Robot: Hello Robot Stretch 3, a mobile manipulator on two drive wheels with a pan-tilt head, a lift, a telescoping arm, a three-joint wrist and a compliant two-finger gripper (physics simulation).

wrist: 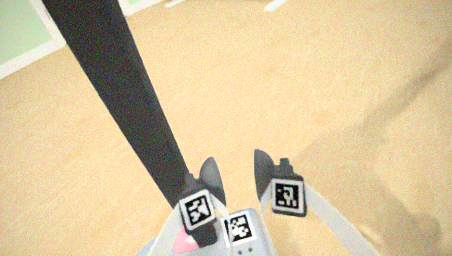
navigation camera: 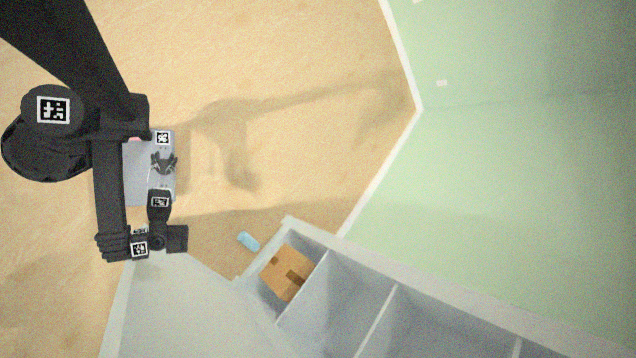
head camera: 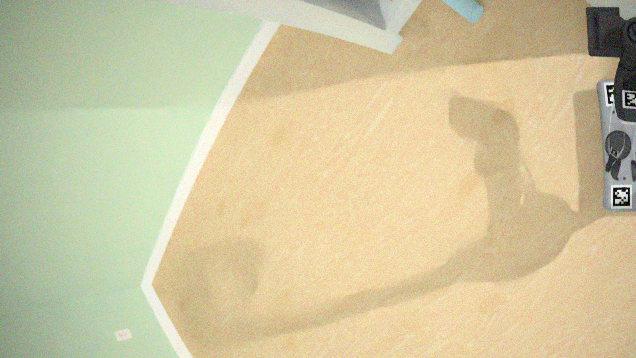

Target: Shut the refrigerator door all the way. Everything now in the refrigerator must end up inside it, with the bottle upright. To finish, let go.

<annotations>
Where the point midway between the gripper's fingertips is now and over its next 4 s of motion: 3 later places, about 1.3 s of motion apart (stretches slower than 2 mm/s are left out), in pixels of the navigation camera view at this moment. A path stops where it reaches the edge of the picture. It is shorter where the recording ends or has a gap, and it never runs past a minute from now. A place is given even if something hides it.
My gripper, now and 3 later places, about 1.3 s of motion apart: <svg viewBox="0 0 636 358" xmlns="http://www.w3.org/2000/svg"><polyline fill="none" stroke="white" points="165,152 153,154 198,208 226,232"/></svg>
</annotations>
